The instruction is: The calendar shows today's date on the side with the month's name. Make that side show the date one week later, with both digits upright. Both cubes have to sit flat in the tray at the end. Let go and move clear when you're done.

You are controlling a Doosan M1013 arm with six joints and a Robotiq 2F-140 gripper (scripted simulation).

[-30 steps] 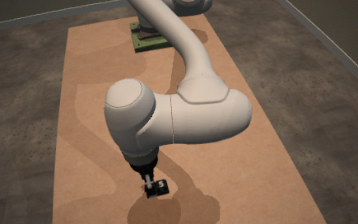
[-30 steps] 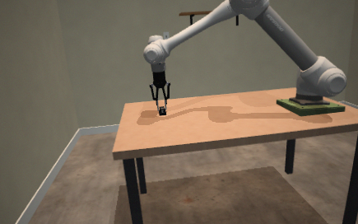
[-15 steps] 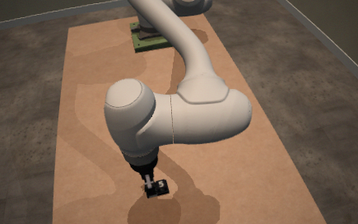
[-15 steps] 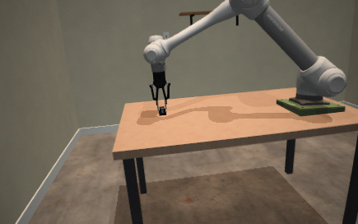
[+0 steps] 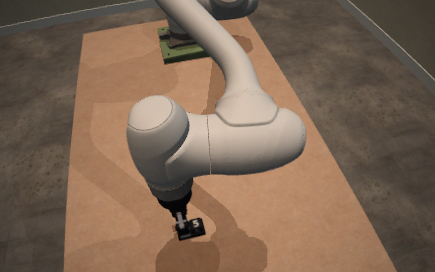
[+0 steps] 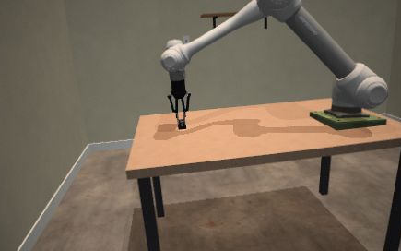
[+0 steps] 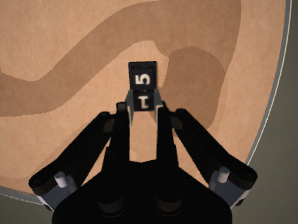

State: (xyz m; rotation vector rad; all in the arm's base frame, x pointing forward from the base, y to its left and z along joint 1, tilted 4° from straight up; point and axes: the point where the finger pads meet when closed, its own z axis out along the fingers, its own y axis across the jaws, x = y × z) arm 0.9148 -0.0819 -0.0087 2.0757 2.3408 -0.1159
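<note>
Now: the black cube 3 cm below my hand.
</note>
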